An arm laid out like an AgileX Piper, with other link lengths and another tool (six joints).
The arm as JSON. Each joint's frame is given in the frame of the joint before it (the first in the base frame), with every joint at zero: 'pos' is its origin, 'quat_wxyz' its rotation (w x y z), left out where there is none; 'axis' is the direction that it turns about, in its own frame. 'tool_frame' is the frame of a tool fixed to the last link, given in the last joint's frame.
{
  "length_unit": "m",
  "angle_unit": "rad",
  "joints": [
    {
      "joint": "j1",
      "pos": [
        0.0,
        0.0,
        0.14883
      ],
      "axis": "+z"
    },
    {
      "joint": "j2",
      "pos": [
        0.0,
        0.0,
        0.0
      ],
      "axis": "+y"
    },
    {
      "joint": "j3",
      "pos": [
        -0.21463,
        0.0,
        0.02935
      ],
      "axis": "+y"
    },
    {
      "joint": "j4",
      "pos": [
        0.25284,
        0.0,
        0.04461
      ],
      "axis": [
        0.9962,
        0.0,
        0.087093
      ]
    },
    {
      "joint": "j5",
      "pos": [
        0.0,
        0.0,
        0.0
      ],
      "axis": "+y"
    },
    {
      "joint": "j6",
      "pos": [
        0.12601,
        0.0,
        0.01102
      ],
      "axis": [
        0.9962,
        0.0,
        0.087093
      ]
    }
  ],
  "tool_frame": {
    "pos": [
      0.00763,
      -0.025,
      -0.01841
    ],
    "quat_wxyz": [
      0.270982,
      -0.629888,
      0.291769,
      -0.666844
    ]
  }
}
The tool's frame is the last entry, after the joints.
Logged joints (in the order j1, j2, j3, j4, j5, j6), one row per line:
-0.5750 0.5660 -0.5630 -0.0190 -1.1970 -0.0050
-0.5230 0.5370 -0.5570 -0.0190 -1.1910 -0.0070
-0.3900 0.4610 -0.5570 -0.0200 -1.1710 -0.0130
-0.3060 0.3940 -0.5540 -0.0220 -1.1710 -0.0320
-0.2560 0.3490 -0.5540 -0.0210 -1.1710 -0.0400
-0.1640 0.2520 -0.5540 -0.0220 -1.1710 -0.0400
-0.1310 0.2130 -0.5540 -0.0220 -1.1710 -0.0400
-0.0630 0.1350 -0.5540 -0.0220 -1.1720 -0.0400
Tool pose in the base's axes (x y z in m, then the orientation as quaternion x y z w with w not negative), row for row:
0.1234 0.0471 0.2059 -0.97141 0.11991 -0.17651 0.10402
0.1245 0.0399 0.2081 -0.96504 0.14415 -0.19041 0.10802
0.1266 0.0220 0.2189 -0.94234 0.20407 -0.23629 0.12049
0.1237 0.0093 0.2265 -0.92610 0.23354 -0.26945 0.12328
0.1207 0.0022 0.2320 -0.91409 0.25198 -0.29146 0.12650
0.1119 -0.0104 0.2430 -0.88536 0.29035 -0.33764 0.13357
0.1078 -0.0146 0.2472 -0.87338 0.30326 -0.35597 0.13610
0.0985 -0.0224 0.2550 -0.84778 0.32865 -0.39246 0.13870
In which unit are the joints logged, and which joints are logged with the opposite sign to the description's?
The joints are logged in radians. Opposite sign: j1, j5.
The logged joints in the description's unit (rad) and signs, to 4 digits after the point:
0.5750 0.5660 -0.5630 -0.0190 1.1970 -0.0050
0.5230 0.5370 -0.5570 -0.0190 1.1910 -0.0070
0.3900 0.4610 -0.5570 -0.0200 1.1710 -0.0130
0.3060 0.3940 -0.5540 -0.0220 1.1710 -0.0320
0.2560 0.3490 -0.5540 -0.0210 1.1710 -0.0400
0.1640 0.2520 -0.5540 -0.0220 1.1710 -0.0400
0.1310 0.2130 -0.5540 -0.0220 1.1710 -0.0400
0.0630 0.1350 -0.5540 -0.0220 1.1720 -0.0400

